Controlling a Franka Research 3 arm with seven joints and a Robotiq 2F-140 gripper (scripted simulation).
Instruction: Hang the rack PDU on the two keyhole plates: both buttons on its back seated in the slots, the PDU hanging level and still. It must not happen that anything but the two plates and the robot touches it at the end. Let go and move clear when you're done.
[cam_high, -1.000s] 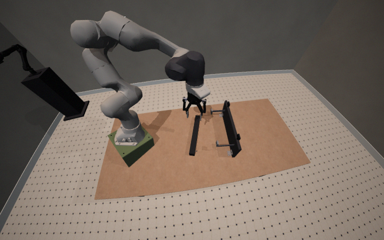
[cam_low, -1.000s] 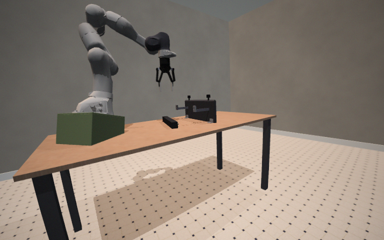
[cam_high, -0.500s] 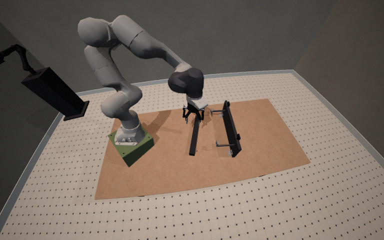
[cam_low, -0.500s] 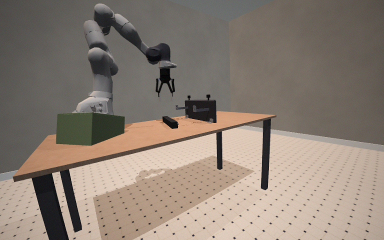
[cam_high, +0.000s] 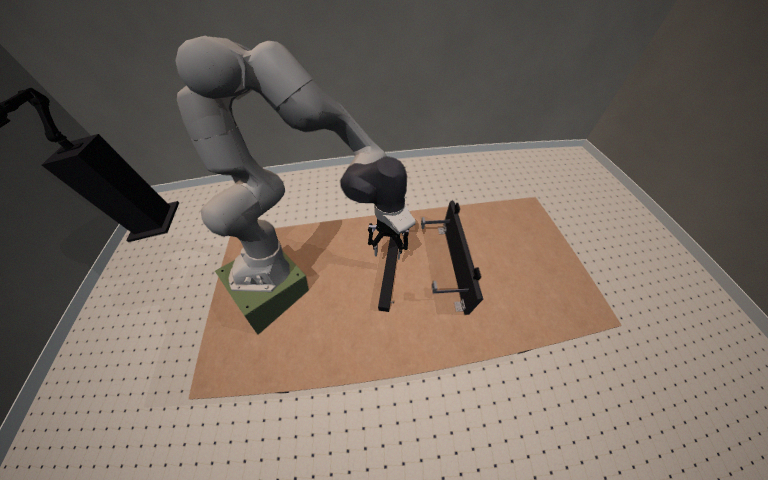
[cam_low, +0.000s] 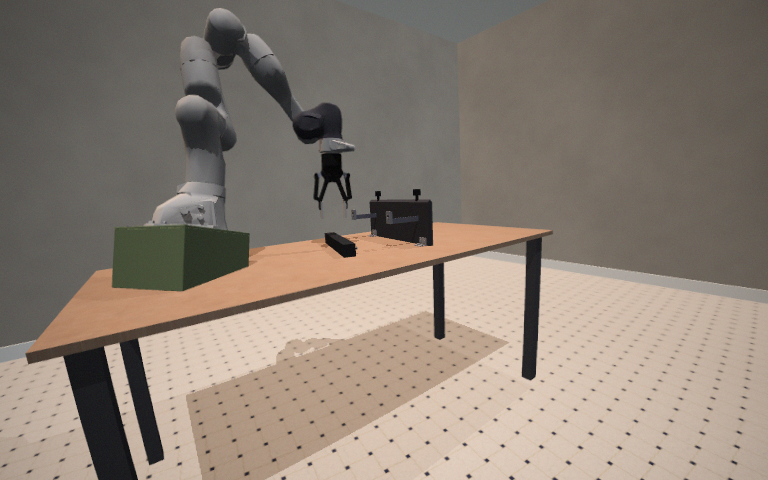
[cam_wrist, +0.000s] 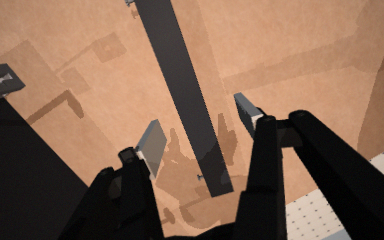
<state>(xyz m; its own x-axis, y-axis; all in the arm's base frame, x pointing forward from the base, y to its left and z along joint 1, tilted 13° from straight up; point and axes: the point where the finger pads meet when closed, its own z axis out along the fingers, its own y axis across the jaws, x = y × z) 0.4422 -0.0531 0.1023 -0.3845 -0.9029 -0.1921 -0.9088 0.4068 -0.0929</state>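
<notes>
My gripper is now 120 mm above the rack PDU, 20 mm short of it and 10 mm to the left of it. The rest, counted from my hand: black upright panel (290 mm ahead, 60 mm below, 50 mm to the right).
</notes>
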